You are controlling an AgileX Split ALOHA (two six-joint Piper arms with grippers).
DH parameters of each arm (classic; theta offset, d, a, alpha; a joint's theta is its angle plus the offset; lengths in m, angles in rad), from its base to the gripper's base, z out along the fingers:
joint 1: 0 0.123 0 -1.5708
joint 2: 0.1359 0 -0.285 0
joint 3: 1.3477 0 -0.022 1.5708
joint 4: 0 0.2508 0 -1.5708
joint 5: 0 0 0.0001 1.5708
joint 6: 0 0.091 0 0
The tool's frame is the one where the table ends.
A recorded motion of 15 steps. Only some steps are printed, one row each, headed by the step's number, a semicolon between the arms.
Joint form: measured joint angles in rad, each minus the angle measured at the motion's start. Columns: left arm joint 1, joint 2, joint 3, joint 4, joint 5, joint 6; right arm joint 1, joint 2, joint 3, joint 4, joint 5, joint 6.
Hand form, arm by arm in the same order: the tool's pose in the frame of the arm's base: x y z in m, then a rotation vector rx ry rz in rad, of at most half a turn. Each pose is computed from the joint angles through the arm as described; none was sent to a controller.
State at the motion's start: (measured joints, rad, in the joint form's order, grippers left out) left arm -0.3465 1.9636 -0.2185 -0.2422 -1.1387 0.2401; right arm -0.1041 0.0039 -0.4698 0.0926 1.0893 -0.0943
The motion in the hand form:
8: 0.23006 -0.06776 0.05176 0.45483 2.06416 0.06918; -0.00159 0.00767 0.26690 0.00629 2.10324 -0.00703
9: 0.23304 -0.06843 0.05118 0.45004 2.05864 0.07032; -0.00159 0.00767 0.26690 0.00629 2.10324 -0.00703
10: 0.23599 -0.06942 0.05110 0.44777 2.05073 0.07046; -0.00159 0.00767 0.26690 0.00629 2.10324 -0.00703
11: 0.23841 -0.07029 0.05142 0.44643 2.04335 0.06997; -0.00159 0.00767 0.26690 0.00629 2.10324 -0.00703
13: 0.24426 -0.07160 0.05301 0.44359 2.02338 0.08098; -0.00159 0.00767 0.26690 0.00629 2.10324 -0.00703
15: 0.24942 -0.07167 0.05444 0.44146 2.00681 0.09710; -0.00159 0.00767 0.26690 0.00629 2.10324 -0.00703
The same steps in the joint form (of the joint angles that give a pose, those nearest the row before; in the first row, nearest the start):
8: -0.0008 0.1183 -0.0824 0.0655 -0.0109 0.0096; 0.0000 0.0000 0.0000 0.0000 0.0000 0.0000
9: 0.0001 0.1243 -0.0940 0.0635 -0.0118 0.0096; 0.0000 0.0000 0.0000 0.0000 0.0000 0.0000
10: 0.0001 0.1282 -0.1053 0.0627 -0.0128 0.0106; 0.0000 0.0000 0.0000 0.0000 0.0000 0.0000
11: 0.0001 0.1295 -0.1143 0.0627 -0.0127 0.0117; 0.0000 0.0000 0.0000 0.0000 0.0000 0.0000
13: 0.0001 0.1295 -0.1348 0.0534 -0.0128 0.0242; 0.0000 0.0000 0.0000 0.0000 0.0000 0.0000
15: 0.0036 0.1295 -0.1521 0.0439 -0.0128 0.0403; 0.0000 0.0000 0.0000 0.0000 0.0000 0.0000

